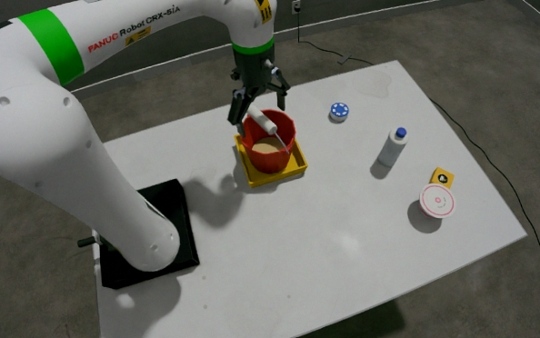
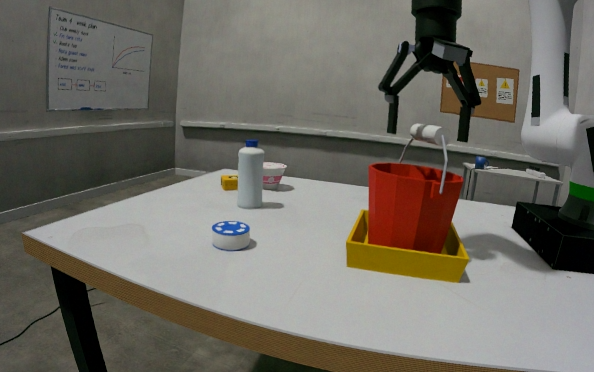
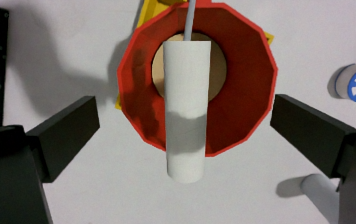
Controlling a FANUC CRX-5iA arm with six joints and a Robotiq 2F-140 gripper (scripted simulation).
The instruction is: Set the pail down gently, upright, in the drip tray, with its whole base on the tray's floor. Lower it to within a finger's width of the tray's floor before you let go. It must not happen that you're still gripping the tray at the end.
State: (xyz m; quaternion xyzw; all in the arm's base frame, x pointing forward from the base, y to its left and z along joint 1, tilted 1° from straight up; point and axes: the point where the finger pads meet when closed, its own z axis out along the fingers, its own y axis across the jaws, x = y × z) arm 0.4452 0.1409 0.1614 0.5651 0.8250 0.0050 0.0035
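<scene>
The white grip is 10 mm ahead of my hand and 30 mm below it. The rest, counted from my hand: blue-and-white puck (330 mm ahead, 100 mm to the left, 220 mm below); yellow drip tray (20 mm ahead, 10 mm to the left, 220 mm below); red pail (10 mm ahead, 90 mm below).
</scene>
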